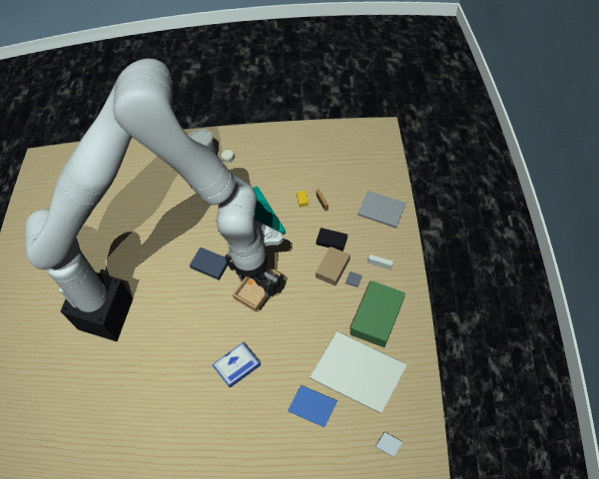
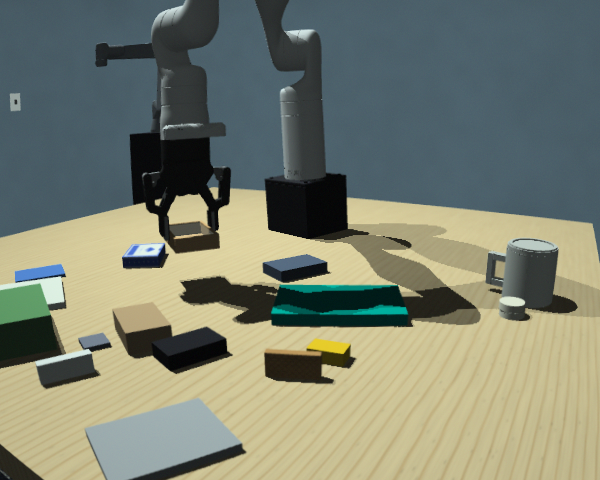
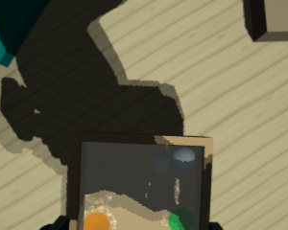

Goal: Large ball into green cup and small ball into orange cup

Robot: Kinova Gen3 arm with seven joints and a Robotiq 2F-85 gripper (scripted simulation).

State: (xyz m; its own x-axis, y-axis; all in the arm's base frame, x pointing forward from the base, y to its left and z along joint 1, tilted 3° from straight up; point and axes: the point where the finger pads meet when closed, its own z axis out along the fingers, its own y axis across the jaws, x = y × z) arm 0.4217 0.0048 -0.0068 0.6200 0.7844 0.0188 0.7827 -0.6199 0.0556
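My gripper is now 2 cm above the covered wooden puzzle. The rest, counted from my hand: tan block: 19 cm ahead, 7 cm to the left, 8 cm below; then teal slab: 1 cm behind, 25 cm to the left, 8 cm below; then dark blue block: 13 cm behind, 12 cm to the left, 8 cm below.
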